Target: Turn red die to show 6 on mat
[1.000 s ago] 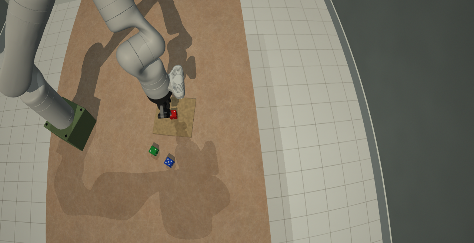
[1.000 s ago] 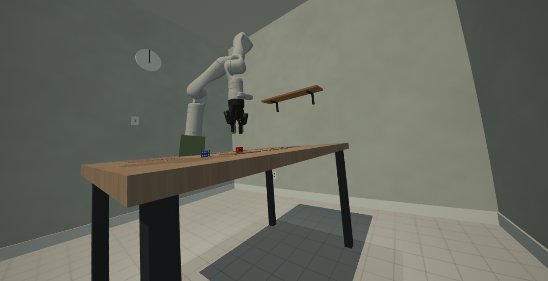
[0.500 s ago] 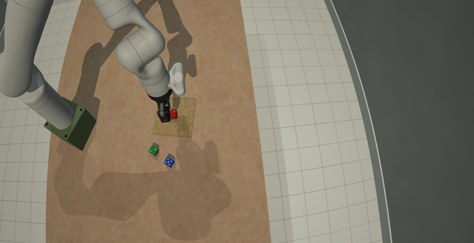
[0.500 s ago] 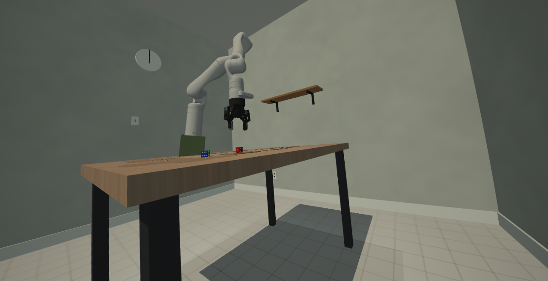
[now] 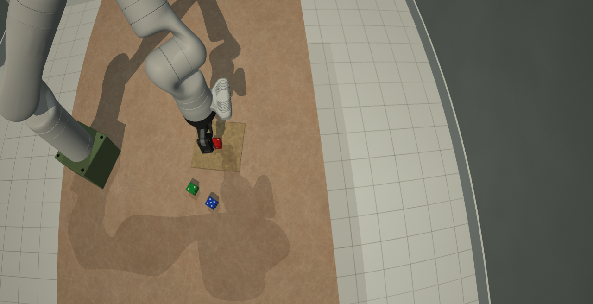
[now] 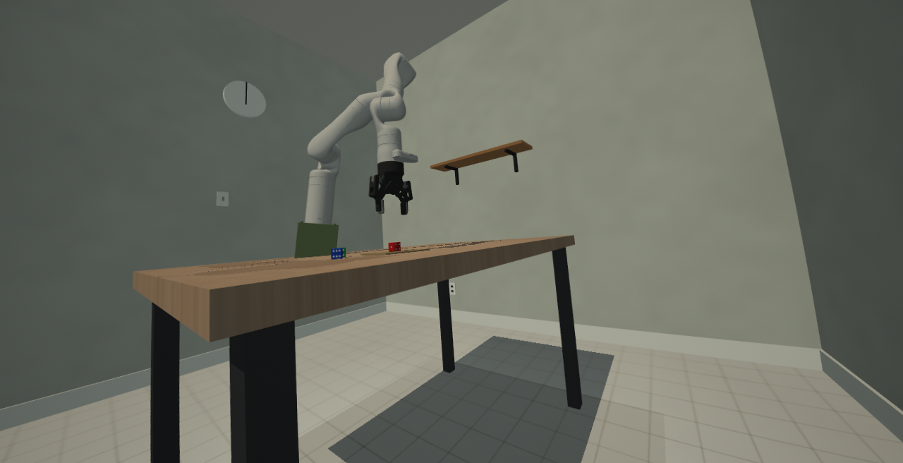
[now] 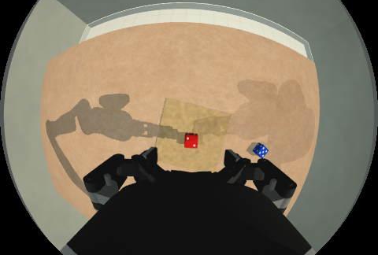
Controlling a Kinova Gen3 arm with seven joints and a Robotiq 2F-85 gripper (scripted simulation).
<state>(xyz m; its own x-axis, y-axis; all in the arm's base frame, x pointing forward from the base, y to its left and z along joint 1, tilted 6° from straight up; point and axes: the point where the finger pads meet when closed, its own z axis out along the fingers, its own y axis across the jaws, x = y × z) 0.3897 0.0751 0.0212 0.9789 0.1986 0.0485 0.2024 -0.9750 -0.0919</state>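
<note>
The red die lies 10 cm below my hand. Also, from my hand: green die: 5 cm behind, 13 cm to the right, 10 cm below; tan mat: 11 cm below; blue die: 1 cm ahead, 17 cm to the right, 10 cm below.
</note>
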